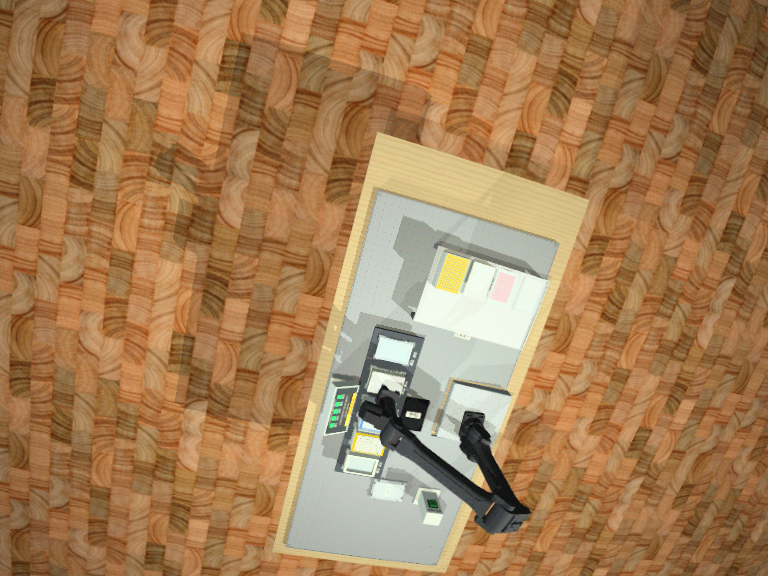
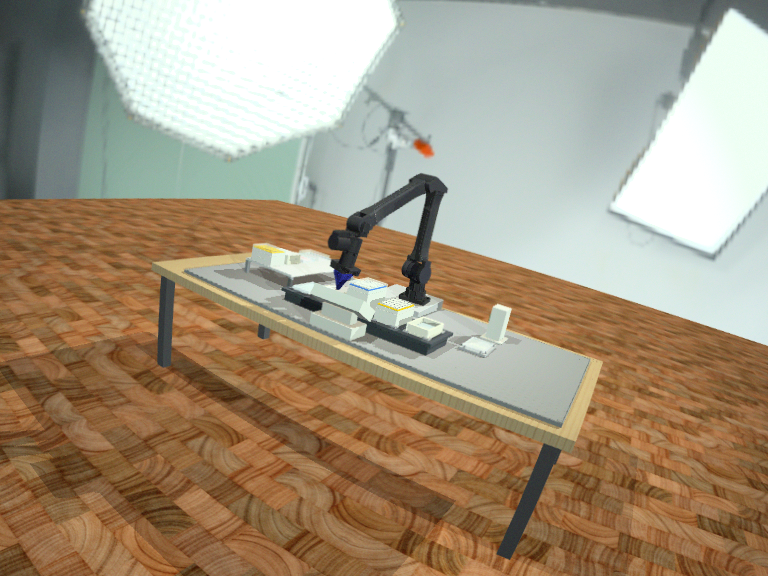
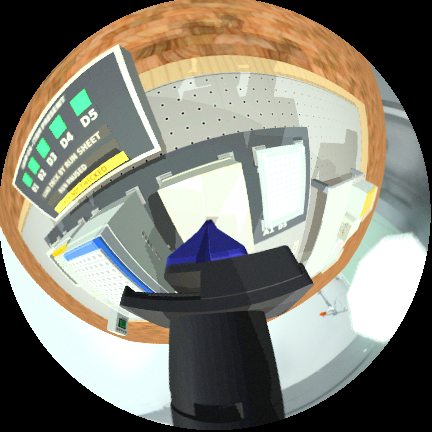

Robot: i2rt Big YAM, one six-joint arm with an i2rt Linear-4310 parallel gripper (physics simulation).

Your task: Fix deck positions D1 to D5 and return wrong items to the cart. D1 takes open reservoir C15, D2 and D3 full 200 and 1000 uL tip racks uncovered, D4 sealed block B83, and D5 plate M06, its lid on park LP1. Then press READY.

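Note:
My gripper is shut and empty, its blue fingertips low over the cream block at D4; contact cannot be told. At D5 is a pale plate. The blue-edged tip rack is at D3 and the yellow-edged rack at D2, both uncovered. The open reservoir is at D1. A clear flat lid-like piece lies beyond D1. The READY button is on a white stand. Item codes are unreadable.
The cart holds a yellow rack, a pink rack and pale items. The screen beside the deck shows green squares and a yellow "not checked" bar. A black labelled box is between deck and arm base.

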